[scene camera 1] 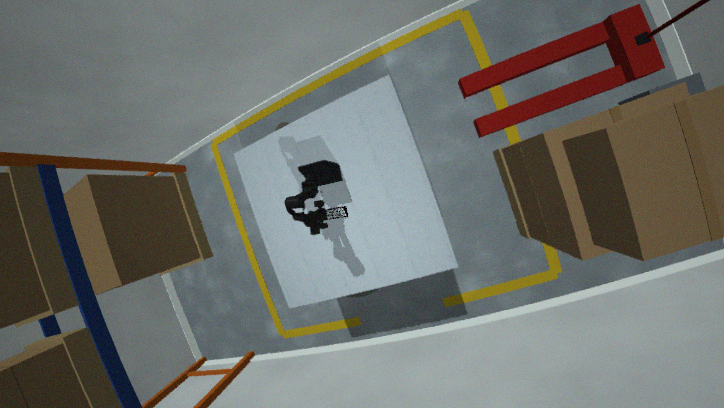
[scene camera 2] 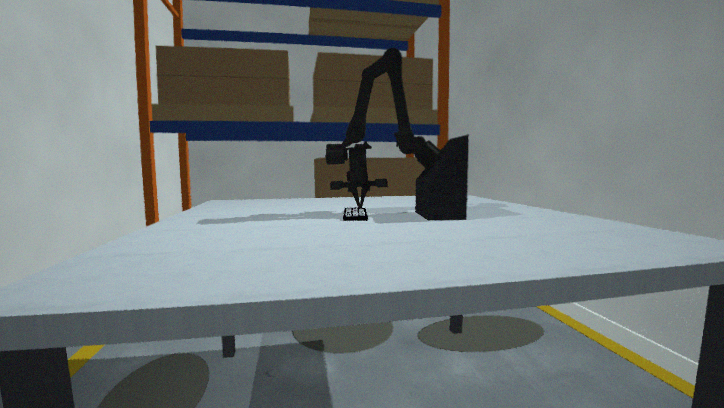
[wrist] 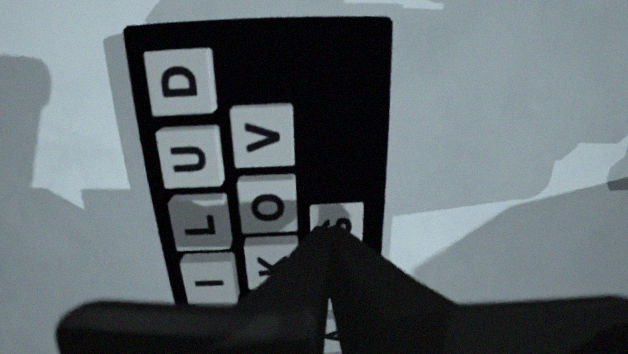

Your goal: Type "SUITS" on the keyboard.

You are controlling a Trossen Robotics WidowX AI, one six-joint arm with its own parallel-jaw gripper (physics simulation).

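Frame: origin at the arm's base, x ahead, y left, z up, level; metres.
Seen in the pictures: gripper, between the fingertips: (scene camera 1: 326,212) (wrist: 327,239); arm's base, origin of its link: (scene camera 1: 311,176) (scene camera 2: 435,160).
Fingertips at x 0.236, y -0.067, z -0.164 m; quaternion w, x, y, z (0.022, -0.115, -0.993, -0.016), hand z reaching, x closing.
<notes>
Pixels of each thing's top centre, then the offset from my fingertips to it. Level surfaces: height alone.
- black keyboard, centre of its top: (wrist: 279,350) (scene camera 2: 355,210) (scene camera 1: 331,214) dx +0.025, dy +0.038, dz +0.005 m
- S key, centre of its top: (wrist: 336,228) dx -0.004, dy -0.004, dz +0.001 m
- U key, centre of its top: (wrist: 188,159) dx +0.032, dy -0.036, dz +0.005 m
- I key, centre of its top: (wrist: 209,283) dx +0.039, dy +0.004, dz +0.005 m
- D key, centre of its top: (wrist: 178,83) dx +0.028, dy -0.056, dz +0.005 m
- L key, centre of its top: (wrist: 199,226) dx +0.036, dy -0.016, dz +0.005 m
- V key, centre of its top: (wrist: 262,138) dx +0.011, dy -0.038, dz +0.005 m
- O key, centre of its top: (wrist: 268,207) dx +0.015, dy -0.017, dz +0.005 m
- K key, centre of its top: (wrist: 272,267) dx +0.018, dy +0.003, dz +0.005 m
- table, height of its surface: dz -0.011 m
The black keyboard (scene camera 1: 346,211) (scene camera 2: 355,218) (wrist: 340,100) lies on the white table, with white letter keys. In the wrist view the S key (wrist: 350,212) is at the right, partly hidden by my fingertips. The U key (wrist: 190,157), the I key (wrist: 209,280), the D key (wrist: 180,82), the L key (wrist: 202,222), the V key (wrist: 262,136), the O key (wrist: 267,205) and part of the K key (wrist: 262,255) also show. My gripper (scene camera 2: 360,206) (wrist: 327,239) is shut and empty, its tips over the S key, at or close above it. The T key does not show in the wrist view; my fingers hide the keyboard's lower part.
The arm's black base (scene camera 1: 324,172) (scene camera 2: 443,184) stands on the table (scene camera 1: 395,177) (scene camera 2: 303,268) beside the keyboard. Boxes (scene camera 1: 653,187) (scene camera 2: 222,78) stand on the floor and on the rack (scene camera 2: 144,126). A red pallet jack (scene camera 1: 552,101) is on the floor.
</notes>
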